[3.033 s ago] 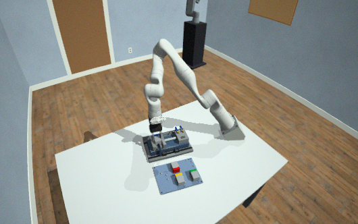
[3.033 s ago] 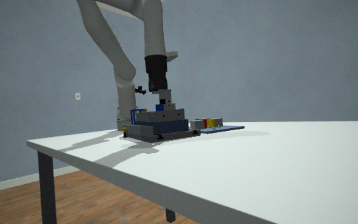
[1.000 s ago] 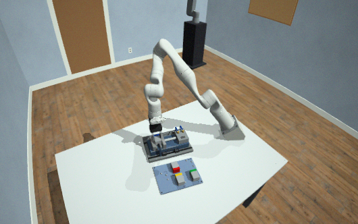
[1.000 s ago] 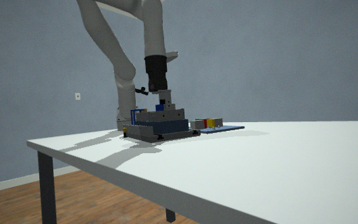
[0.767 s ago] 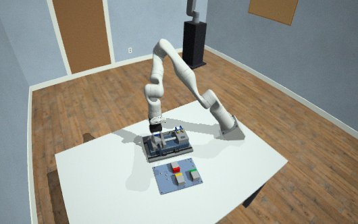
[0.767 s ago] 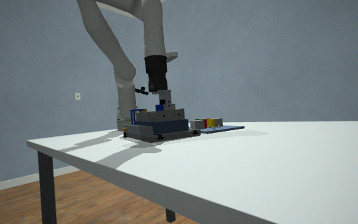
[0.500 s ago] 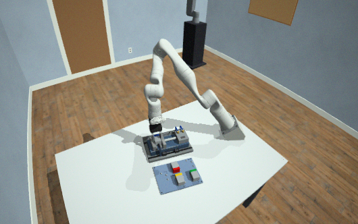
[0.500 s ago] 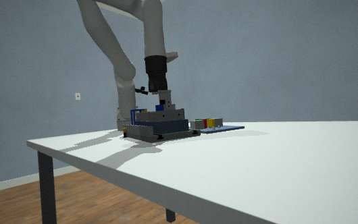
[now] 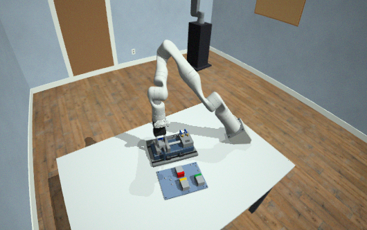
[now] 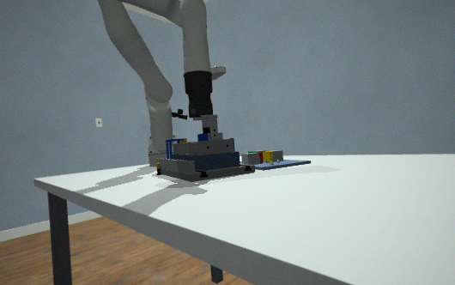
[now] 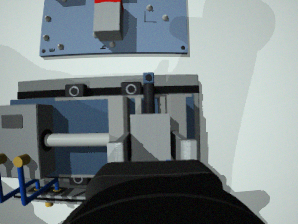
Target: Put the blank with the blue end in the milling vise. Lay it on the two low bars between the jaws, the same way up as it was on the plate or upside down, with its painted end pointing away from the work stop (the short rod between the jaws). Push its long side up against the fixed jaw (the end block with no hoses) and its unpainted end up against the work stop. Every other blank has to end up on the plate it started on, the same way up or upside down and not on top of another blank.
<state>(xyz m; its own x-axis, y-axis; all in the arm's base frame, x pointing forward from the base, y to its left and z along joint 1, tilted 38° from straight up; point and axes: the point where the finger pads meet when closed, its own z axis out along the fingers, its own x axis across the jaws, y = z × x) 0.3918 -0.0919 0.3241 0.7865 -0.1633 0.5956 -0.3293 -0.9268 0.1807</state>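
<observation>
Now: the blue-ended blank 2 cm below my hand. Round my hand: red-ended blank (2 cm ahead, 19 cm to the left, 9 cm below); blue plate (3 cm ahead, 23 cm to the left, 11 cm below); milling vise (6 cm behind, 3 cm to the left, 8 cm below).
</observation>
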